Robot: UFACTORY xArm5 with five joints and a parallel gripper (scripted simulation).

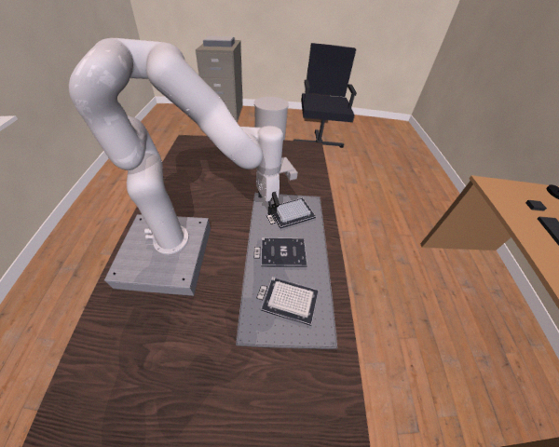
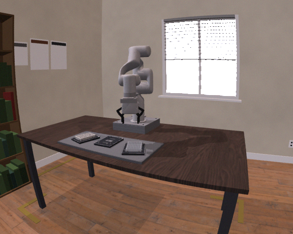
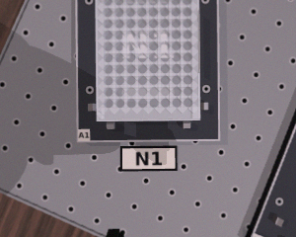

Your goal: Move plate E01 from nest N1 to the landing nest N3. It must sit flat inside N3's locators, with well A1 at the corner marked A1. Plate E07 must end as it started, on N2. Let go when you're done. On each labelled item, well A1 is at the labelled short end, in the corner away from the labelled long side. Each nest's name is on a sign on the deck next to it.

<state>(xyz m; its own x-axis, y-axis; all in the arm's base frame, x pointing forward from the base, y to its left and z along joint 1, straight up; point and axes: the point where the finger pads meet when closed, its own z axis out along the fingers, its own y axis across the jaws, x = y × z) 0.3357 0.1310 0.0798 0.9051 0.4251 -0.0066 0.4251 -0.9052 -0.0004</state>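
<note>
My gripper is now 13 cm above the nest N1, 10 cm short of it and 8 cm to the right of it. The rest, counted from my hand: nest frame: 13 cm below, 12 cm to the right, 7 cm ahead.
</note>
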